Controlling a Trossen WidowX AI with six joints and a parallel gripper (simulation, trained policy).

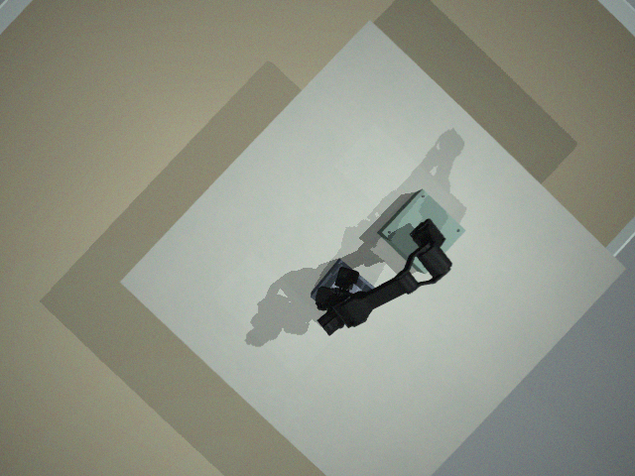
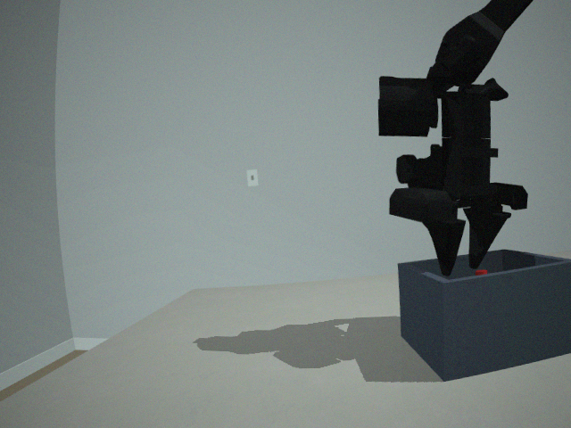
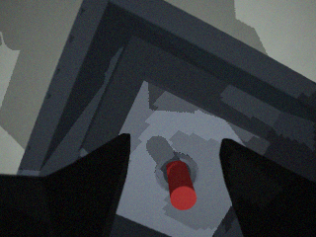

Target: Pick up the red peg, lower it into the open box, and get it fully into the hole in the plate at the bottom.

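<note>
Now: the red peg 4 cm below my gripper tip, 2 cm to the left of it and 2 cm behind it. The rest, counted from my gripper tip: dark blue box 6 cm below, 2 cm to the left, 2 cm behind.
</note>
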